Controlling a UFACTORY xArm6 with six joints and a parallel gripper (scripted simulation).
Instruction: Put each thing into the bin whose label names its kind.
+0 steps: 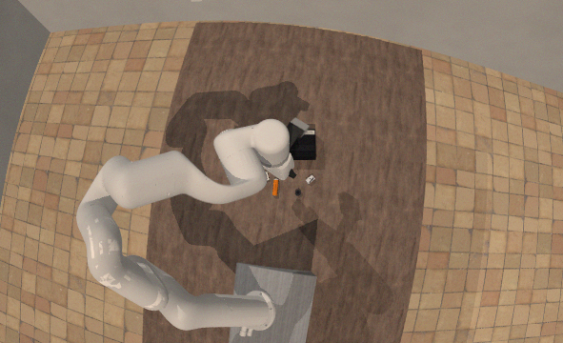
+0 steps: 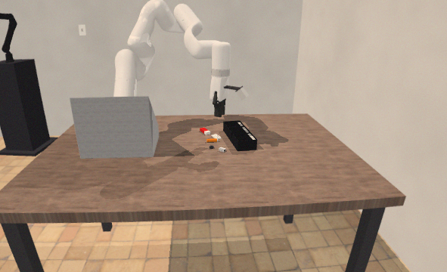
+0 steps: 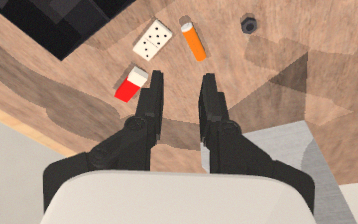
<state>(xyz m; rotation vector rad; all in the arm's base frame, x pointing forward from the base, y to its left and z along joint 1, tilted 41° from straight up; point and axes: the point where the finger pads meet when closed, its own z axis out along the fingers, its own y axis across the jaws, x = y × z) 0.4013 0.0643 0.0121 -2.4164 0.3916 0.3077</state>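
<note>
The black nut is 3 cm behind my hand, 7 cm to the right of it and 14 cm below it. From my hand the other things lie so: white domino: 2 cm behind, 5 cm to the left, 14 cm below; orange battery: 3 cm behind, 1 cm to the right, 14 cm below; eraser: 7 cm behind, 10 cm to the left, 14 cm below.
</note>
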